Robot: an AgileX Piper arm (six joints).
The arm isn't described. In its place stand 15 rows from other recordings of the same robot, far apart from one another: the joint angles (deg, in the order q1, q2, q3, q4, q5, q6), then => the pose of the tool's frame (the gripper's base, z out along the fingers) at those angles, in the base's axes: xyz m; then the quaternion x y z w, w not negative.
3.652, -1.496, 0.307, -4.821, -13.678, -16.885 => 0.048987 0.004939 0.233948 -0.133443 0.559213 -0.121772 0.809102
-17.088, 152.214, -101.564, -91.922, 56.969, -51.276 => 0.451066 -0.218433 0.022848 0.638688 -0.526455 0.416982 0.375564
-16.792, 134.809, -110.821, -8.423, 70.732, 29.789 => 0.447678 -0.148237 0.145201 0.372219 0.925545 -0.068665 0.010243
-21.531, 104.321, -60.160, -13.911, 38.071, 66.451 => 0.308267 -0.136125 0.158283 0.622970 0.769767 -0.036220 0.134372
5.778, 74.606, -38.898, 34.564, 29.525, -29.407 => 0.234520 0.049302 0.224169 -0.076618 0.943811 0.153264 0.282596
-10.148, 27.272, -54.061, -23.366, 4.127, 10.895 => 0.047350 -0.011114 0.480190 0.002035 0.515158 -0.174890 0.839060
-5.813, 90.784, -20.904, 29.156, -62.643, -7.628 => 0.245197 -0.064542 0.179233 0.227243 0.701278 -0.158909 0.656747
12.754, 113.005, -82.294, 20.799, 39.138, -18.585 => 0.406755 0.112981 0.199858 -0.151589 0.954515 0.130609 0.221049
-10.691, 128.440, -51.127, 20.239, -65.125, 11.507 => 0.376315 -0.100109 0.075022 0.299994 0.693617 -0.066043 0.651565
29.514, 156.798, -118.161, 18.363, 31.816, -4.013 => 0.458012 0.276646 -0.002587 -0.168481 0.956694 0.154589 0.180148
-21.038, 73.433, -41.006, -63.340, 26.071, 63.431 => 0.223734 -0.124348 0.255105 0.265183 0.850935 -0.245638 0.381117
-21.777, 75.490, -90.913, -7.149, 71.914, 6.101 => 0.228512 -0.102885 0.443575 0.228206 0.914185 -0.106630 0.317519
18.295, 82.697, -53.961, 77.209, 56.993, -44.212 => 0.241882 0.158352 0.291774 -0.150645 0.819716 0.520849 0.184631
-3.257, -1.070, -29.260, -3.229, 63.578, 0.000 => -0.011364 -0.003951 0.276296 0.026568 0.857547 -0.042656 0.511946
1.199, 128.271, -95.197, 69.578, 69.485, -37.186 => 0.449189 0.089291 0.180920 -0.047685 0.851099 0.511319 0.109128
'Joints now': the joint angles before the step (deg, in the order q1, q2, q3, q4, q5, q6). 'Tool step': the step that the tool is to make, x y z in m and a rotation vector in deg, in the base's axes. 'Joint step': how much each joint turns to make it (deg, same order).
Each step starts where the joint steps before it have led.
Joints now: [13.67 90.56 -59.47 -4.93 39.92 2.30]
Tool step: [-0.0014 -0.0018 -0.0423 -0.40 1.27 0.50]
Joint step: [-0.33 3.80 5.85 -0.64 -8.35 0.17]
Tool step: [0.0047 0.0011 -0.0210 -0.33 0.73 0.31]
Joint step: [0.00 3.44 1.02 -0.72 -3.67 0.47]
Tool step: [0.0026 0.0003 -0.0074 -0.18 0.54 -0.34]
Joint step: [-0.01 1.48 -0.08 -0.55 -0.80 0.82]
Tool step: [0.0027 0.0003 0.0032 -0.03 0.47 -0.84]
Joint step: [0.01 0.16 -1.20 -0.14 1.57 0.86]
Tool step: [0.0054 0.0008 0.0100 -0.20 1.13 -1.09]
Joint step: [0.01 0.01 -2.94 0.21 4.14 0.62]
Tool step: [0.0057 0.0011 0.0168 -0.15 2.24 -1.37]
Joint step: [-0.02 -0.22 -4.43 0.91 6.92 0.21]
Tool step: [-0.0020 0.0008 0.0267 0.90 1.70 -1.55]
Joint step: [0.00 -2.25 -3.88 1.82 7.61 0.08]
